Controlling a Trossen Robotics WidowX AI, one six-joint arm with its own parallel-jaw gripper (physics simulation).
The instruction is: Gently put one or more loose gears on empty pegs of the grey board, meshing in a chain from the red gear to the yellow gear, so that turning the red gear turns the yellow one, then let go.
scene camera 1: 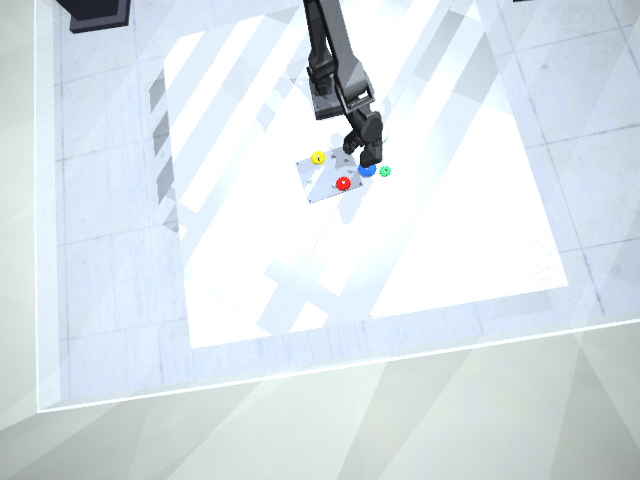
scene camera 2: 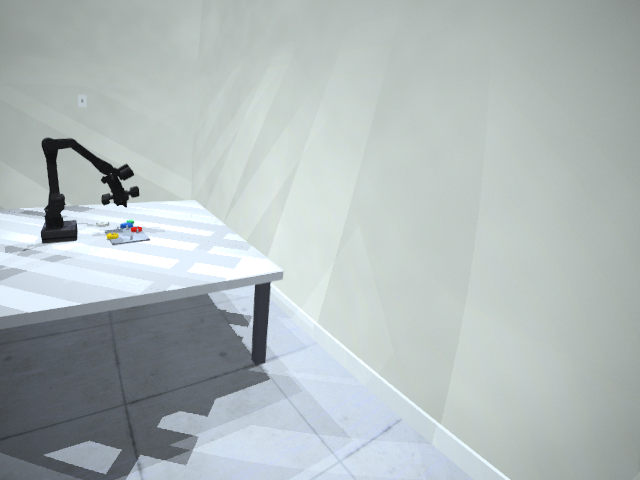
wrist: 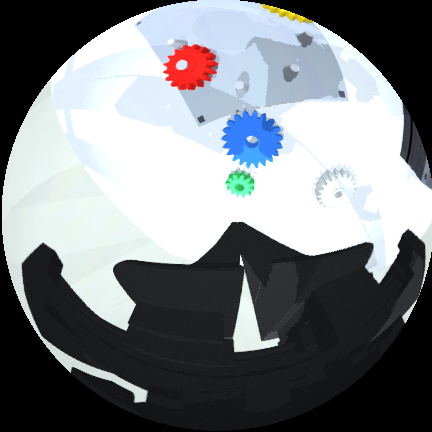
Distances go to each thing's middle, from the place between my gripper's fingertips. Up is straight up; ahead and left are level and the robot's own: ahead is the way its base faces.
Right now my hand is 90 mm above the blue gear (wrist: 236, 132) and 30 mm to the left of it. Round my hand: red gear (wrist: 199, 61) 120 mm to the right, 80 mm below, 50 mm ahead; then white gear (wrist: 335, 188) 130 mm behind, 90 mm below, 20 mm to the left; then grey board (scene camera 1: 323, 176) 180 mm to the right, 100 mm below, 10 mm ahead.
